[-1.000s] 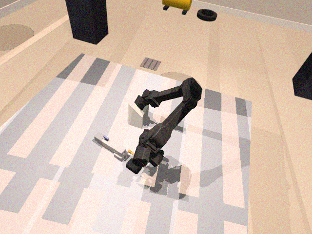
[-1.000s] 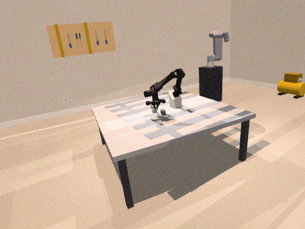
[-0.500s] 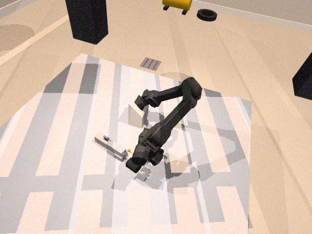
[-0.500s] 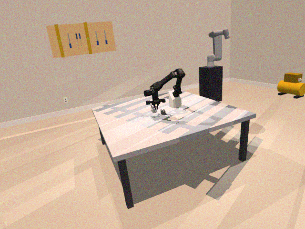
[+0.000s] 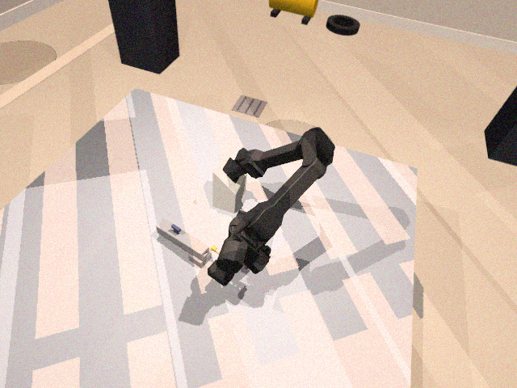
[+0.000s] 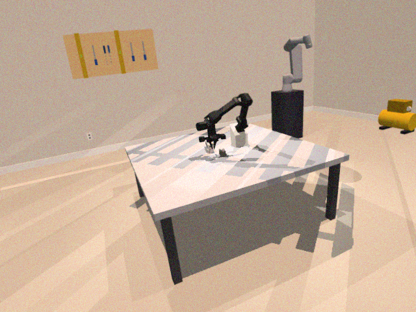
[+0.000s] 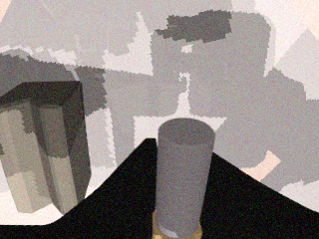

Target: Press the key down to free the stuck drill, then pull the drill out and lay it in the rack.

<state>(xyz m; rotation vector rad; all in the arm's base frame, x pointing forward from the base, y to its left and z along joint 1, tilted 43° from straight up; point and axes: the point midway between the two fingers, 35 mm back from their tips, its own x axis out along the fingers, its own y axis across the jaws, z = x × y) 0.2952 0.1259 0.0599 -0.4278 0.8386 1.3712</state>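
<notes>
Right now the drill is 1 cm behind my gripper tip, 4 cm to the right of it and 3 cm above it. Also, from my gripper tip: pale grey fixture block (4 cm behind, 19 cm to the right, 3 cm below); then small blue key (5 cm behind, 21 cm to the right, 1 cm below); then dark grey block (7 cm behind, 1 cm to the right, 4 cm below).
</notes>
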